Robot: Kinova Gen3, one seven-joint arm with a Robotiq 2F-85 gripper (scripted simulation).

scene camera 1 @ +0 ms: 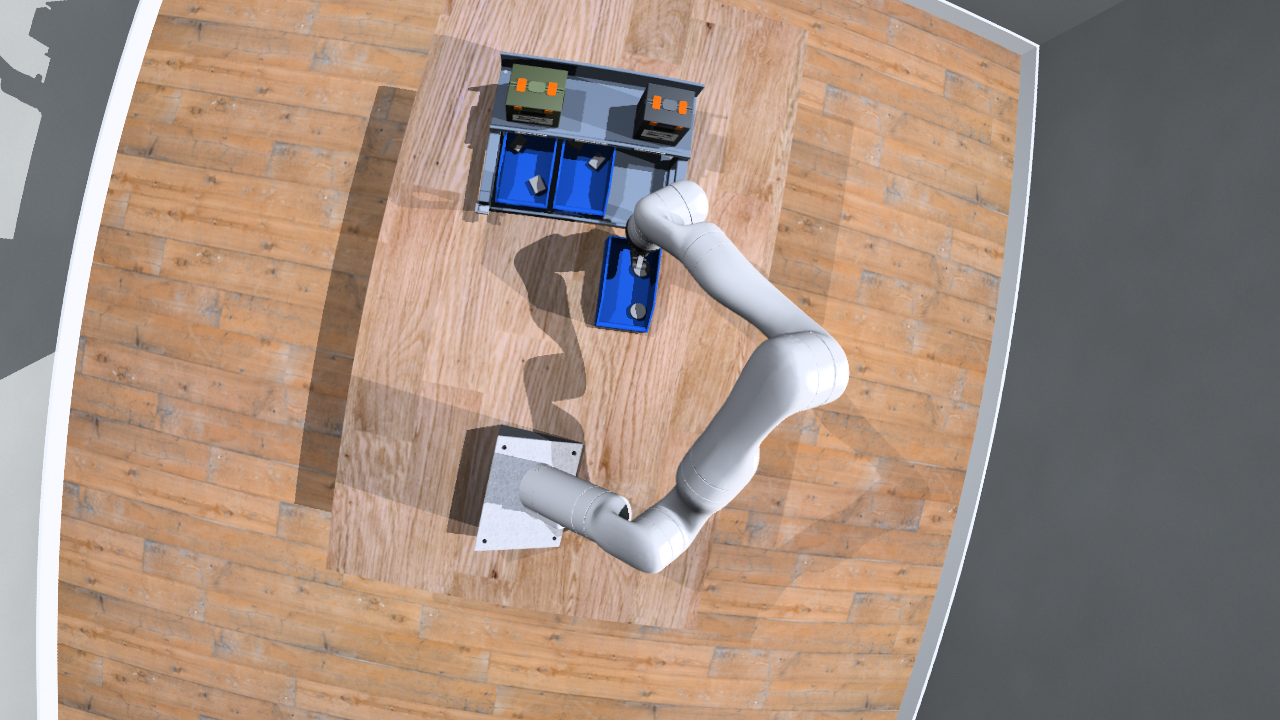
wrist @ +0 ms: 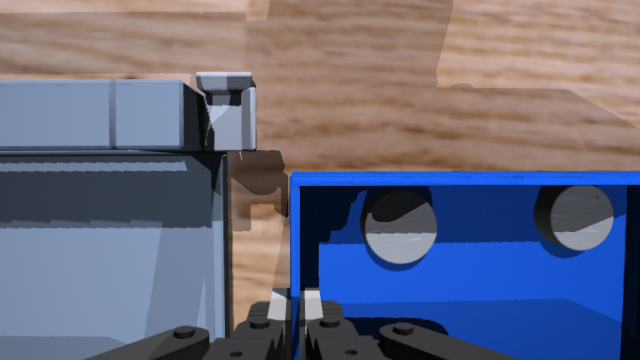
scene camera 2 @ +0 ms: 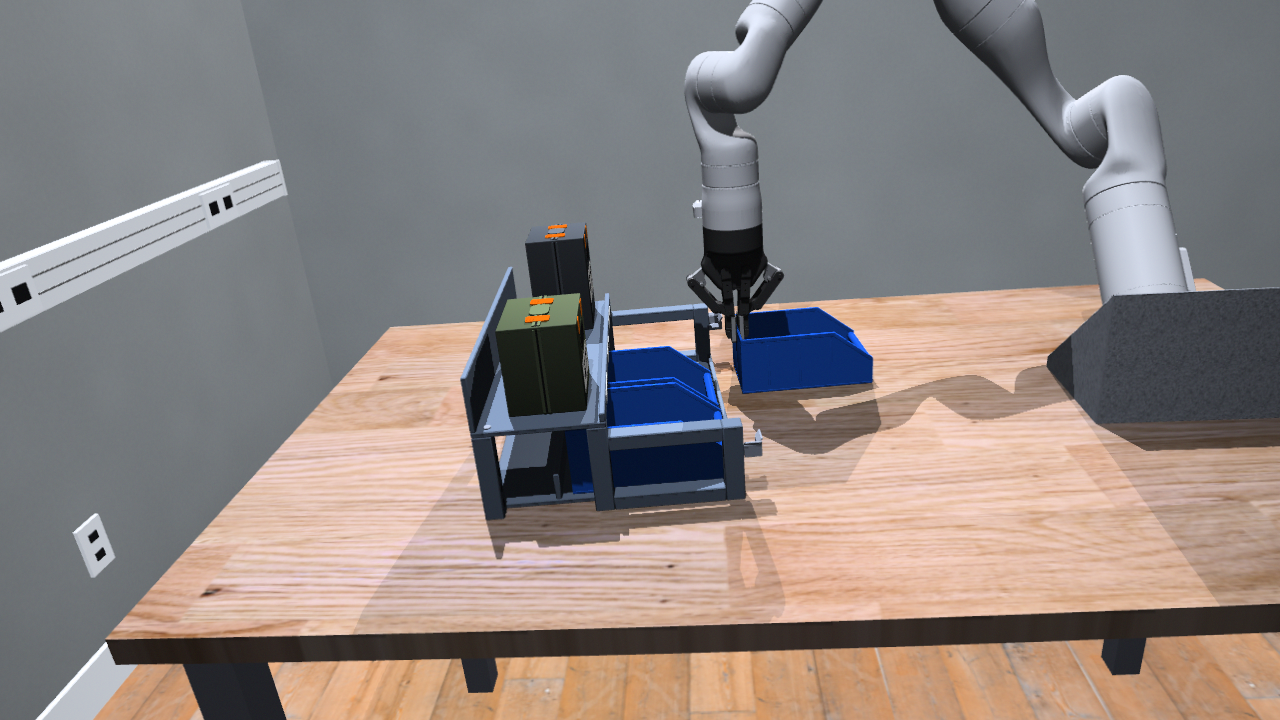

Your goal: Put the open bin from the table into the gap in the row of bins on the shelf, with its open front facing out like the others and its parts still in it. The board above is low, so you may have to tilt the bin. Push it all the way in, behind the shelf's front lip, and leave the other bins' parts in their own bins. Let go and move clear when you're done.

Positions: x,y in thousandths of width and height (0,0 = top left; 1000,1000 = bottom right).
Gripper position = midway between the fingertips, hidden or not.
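Scene camera 2 gives me my gripper (scene camera 2: 576,473) together with a green box (scene camera 2: 423,474), a dark box (scene camera 2: 436,356) and a blue bin (scene camera 2: 601,499). In scene camera 1 I find the dark box (scene camera 1: 519,162). The wrist view has my gripper (wrist: 463,874), but the dark box is out of frame in the wrist view, and the green box is out of frame in the wrist view too.
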